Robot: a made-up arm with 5 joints.
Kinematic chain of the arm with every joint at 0, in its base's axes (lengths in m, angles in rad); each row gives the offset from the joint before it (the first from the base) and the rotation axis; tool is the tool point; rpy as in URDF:
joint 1: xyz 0 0 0.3 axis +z
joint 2: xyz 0 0 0 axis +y
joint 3: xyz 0.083 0 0.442 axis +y
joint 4: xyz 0.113 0 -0.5 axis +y
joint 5: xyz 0.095 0 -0.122 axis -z
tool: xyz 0 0 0 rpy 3.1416 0 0
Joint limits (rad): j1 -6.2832..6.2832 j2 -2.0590..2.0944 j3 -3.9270..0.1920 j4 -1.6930..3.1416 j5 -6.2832..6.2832
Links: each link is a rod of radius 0.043 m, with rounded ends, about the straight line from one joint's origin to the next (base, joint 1, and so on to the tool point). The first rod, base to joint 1, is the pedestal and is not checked.
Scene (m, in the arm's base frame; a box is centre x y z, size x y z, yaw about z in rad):
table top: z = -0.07
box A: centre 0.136 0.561 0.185 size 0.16 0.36 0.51 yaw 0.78
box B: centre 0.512 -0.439 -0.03 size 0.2 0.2 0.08 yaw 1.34
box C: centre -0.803 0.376 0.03 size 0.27 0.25 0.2 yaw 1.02
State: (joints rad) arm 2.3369 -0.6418 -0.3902 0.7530 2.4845
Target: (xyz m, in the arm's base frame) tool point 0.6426 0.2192 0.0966
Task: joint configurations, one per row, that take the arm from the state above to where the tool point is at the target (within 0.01 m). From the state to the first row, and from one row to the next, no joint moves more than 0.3 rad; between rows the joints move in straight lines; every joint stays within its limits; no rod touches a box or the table.
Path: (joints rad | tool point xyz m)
1: 2.0604 -0.4802 -0.6560 0.6786 2.4148 | -0.2397 0.4498 0.5548
2: 1.7839 -0.3187 -0.9217 0.6041 2.3451 | -0.1267 0.5853 0.6488
3: 1.5073 -0.1571 -1.1875 0.5297 2.2754 | 0.0431 0.6780 0.7330
4: 1.2308 0.0045 -1.4532 0.4552 2.2057 | 0.2498 0.7062 0.8059
5: 1.0053 0.1350 -1.3274 0.4831 2.2754 | 0.4285 0.6752 0.6164
6: 0.7798 0.2656 -1.2017 0.5111 2.3451 | 0.5707 0.5643 0.4273
7: 0.5543 0.3962 -1.0759 0.5390 2.4148 | 0.6466 0.4003 0.2504
8: 0.3287 0.5267 -0.9501 0.5669 2.4845 | 0.6426 0.2192 0.0966

